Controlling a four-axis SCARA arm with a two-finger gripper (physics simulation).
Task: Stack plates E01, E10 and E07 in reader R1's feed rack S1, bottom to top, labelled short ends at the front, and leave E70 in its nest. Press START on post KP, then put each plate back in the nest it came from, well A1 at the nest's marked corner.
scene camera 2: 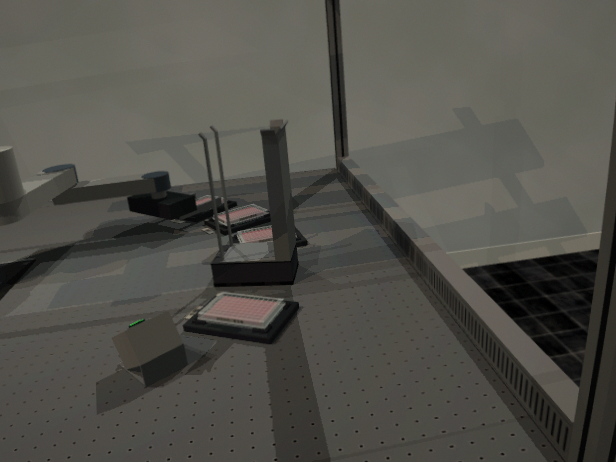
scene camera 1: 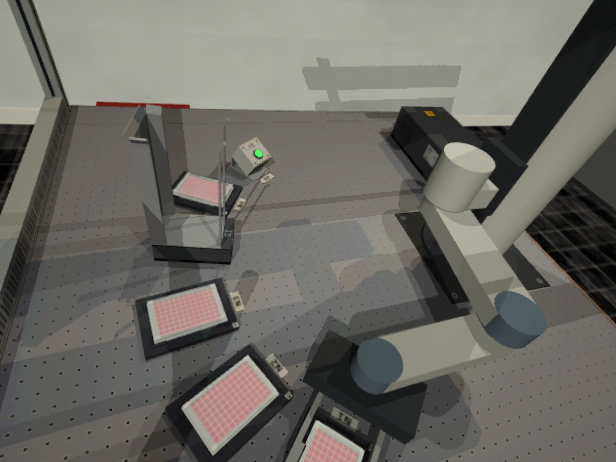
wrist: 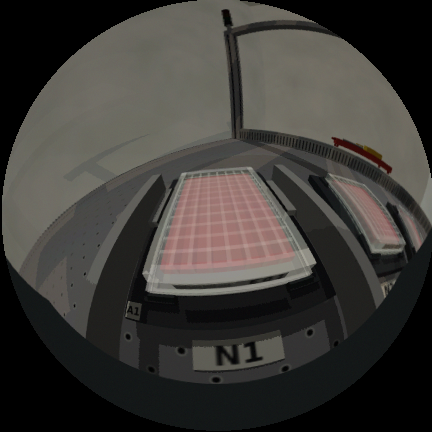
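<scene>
Visible in the pictures: a plate E01 and a plate E07; a nest N1 and a nest N3; a feed rack S1; a post KP; my gripper.
</scene>
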